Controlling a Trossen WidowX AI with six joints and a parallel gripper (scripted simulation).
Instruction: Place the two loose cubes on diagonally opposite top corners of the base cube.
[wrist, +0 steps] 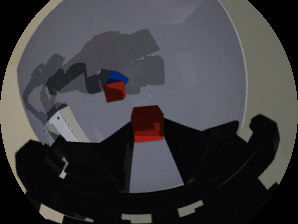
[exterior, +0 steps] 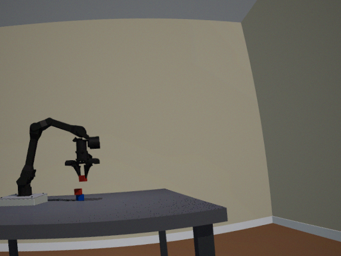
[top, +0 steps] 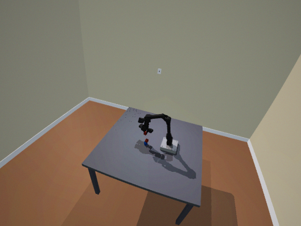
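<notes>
Right now my gripper tip is 11 cm above the blue base cube, 7 cm to the right of it and 3 cm past it.
</notes>
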